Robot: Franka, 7 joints.
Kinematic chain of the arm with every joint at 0, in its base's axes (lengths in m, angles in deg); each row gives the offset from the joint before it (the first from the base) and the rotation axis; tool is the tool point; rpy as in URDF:
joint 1: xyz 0 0 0.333 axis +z
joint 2: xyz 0 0 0 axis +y
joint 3: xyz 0 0 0.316 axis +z
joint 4: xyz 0.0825 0 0 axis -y
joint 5: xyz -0.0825 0 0.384 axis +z
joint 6: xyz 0 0 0 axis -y
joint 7: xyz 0.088 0 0 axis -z
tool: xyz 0 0 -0.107 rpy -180 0 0
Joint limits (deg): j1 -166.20..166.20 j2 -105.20..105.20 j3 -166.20..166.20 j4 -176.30..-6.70 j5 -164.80..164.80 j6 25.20..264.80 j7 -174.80..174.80
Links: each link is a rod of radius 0.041 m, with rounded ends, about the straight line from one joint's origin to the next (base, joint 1, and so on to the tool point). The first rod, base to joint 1, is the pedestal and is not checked.
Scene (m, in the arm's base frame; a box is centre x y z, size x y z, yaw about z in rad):
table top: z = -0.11
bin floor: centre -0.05 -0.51 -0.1 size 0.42 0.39 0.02 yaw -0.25
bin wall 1: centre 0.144 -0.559 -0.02 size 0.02 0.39 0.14 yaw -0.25
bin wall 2: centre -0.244 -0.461 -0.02 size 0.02 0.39 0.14 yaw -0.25
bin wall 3: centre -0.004 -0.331 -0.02 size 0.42 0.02 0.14 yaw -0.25
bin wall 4: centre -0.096 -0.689 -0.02 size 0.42 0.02 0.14 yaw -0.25
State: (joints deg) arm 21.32 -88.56 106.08 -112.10 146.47 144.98 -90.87
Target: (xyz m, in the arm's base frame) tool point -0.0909 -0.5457 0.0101
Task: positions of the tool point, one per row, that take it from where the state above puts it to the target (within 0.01 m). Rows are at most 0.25 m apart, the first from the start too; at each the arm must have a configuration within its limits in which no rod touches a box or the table.
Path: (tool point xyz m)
1: -0.4806 0.3199 0.1223
2: -0.5359 0.1319 0.0827
3: -0.5292 -0.0813 0.0681
4: -0.4475 -0.2889 0.0824
5: -0.2943 -0.4544 0.1256
6: -0.0909 -0.5457 0.1929
7: -0.0913 -0.5545 0.1048
8: -0.0909 -0.5457 0.0101

